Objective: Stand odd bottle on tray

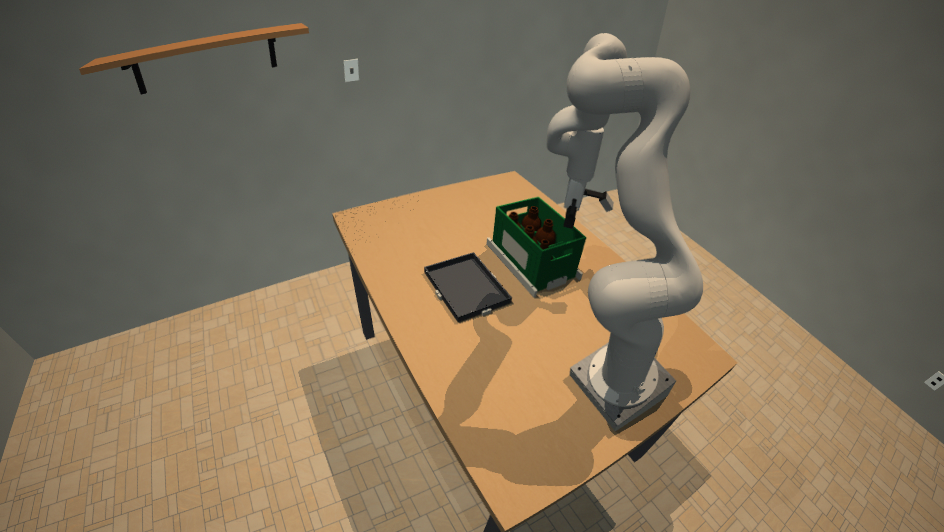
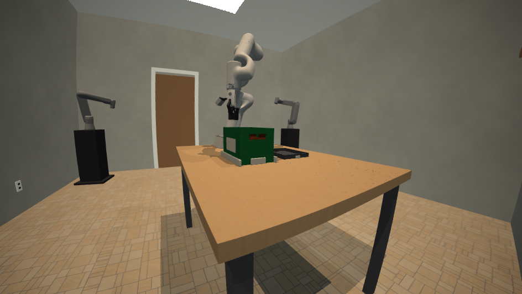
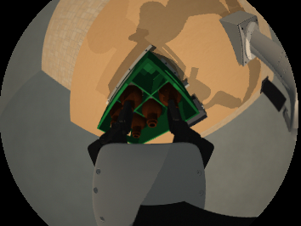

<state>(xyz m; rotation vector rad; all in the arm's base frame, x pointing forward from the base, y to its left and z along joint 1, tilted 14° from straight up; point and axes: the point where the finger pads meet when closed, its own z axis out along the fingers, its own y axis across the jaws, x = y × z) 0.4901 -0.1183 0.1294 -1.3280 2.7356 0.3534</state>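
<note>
Right now the brown bottle is 1 cm behind my hand, 9 cm to the left of it and 15 cm below it. Also, from my hand: black tray: 3 cm ahead, 33 cm to the left, 22 cm below; then green crate: 8 cm ahead, 5 cm to the left, 15 cm below.
</note>
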